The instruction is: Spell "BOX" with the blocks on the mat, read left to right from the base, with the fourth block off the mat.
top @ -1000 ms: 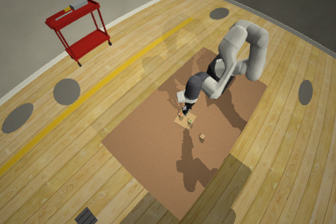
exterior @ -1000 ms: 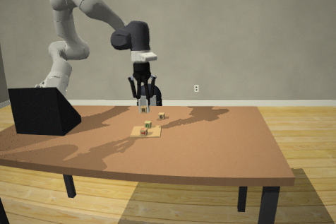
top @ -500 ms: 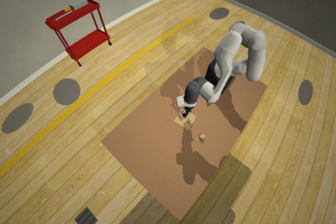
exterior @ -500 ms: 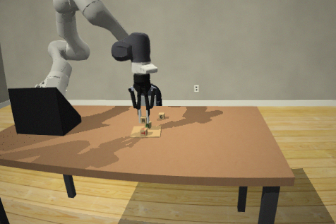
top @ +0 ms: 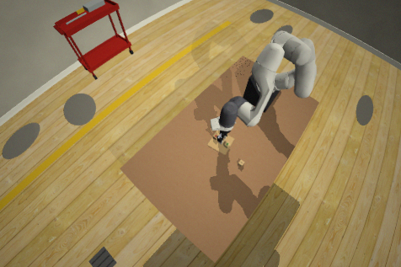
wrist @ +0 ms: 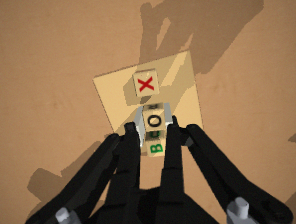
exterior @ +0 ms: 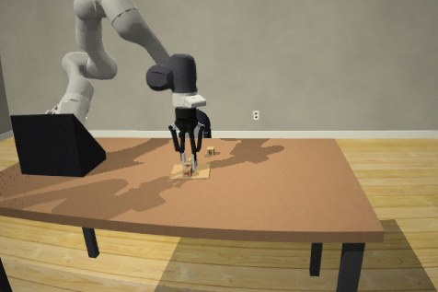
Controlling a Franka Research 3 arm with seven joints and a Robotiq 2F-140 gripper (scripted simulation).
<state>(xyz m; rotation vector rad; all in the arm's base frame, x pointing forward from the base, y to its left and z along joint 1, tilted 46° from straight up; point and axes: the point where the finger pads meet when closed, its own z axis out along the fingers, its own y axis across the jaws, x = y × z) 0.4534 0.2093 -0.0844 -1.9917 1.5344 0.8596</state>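
Now: hand 2 cm above the O block. The rest, counted from my hand: tan mat (4 cm below).
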